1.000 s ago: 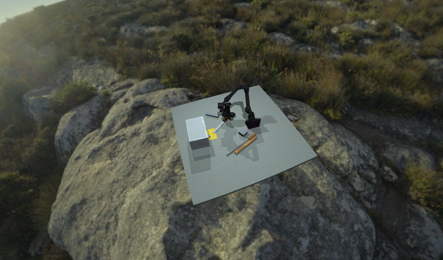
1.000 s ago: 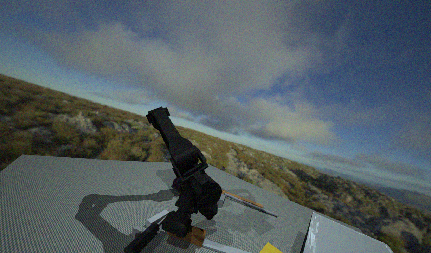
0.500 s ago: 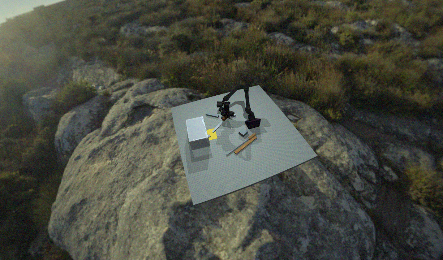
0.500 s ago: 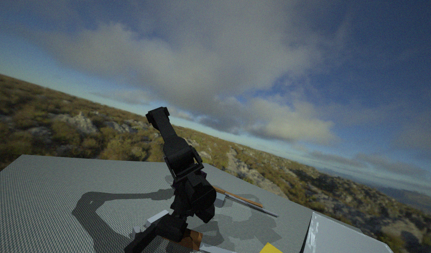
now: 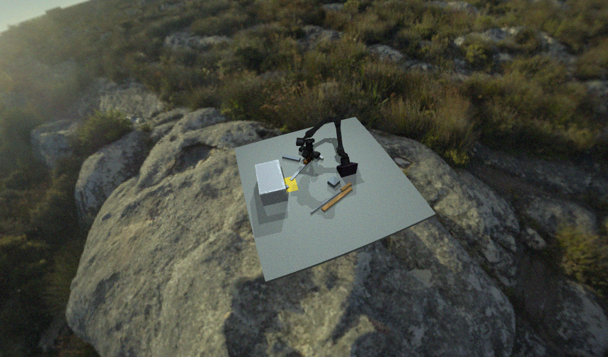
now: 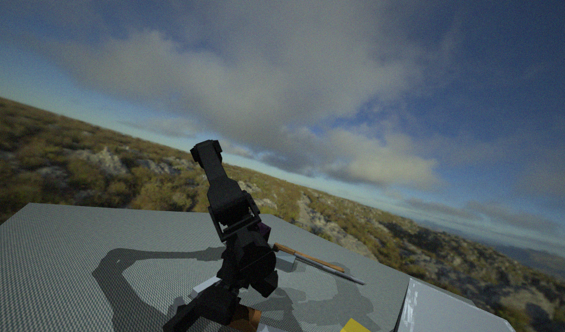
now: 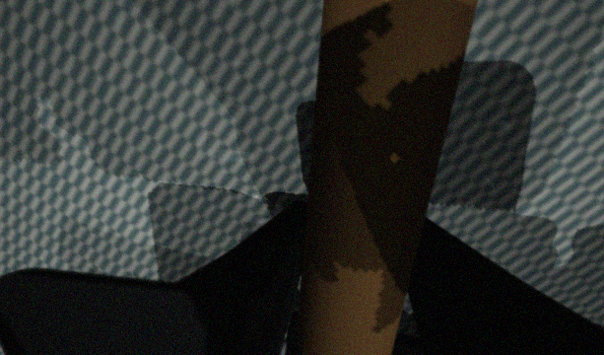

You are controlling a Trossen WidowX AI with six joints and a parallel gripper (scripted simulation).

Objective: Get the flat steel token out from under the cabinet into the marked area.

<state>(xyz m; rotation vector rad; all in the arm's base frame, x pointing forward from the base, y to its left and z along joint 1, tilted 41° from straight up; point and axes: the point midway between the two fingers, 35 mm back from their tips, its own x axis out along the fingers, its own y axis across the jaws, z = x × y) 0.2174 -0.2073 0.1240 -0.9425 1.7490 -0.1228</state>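
Now: the small grey cube 70 mm behind my gripper tip and 70 mm to the right of it. Also, from my gripper tip: grey bar (90 mm behind, 10 mm to the left); grey block (60 mm behind, 320 mm to the left, 10 mm above); wooden stick (20 mm behind, 470 mm to the left).
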